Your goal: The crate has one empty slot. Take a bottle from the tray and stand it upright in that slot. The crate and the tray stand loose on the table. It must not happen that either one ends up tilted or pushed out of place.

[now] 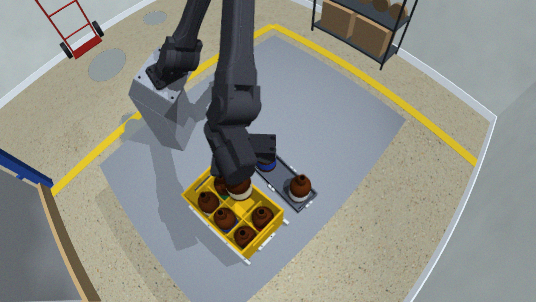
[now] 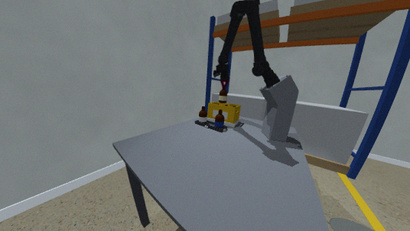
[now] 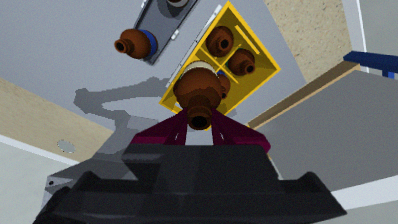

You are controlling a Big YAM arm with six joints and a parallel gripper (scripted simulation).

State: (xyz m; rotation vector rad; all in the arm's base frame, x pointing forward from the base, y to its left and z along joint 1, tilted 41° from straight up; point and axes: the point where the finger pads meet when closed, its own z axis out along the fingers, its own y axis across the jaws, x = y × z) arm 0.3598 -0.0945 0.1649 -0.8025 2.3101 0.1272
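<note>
My hand is 6 cm above the glass bottle. Also, from my hand: yellow crate: 5 cm to the right, 25 cm below; then dark tray: 17 cm to the left, 32 cm below.
</note>
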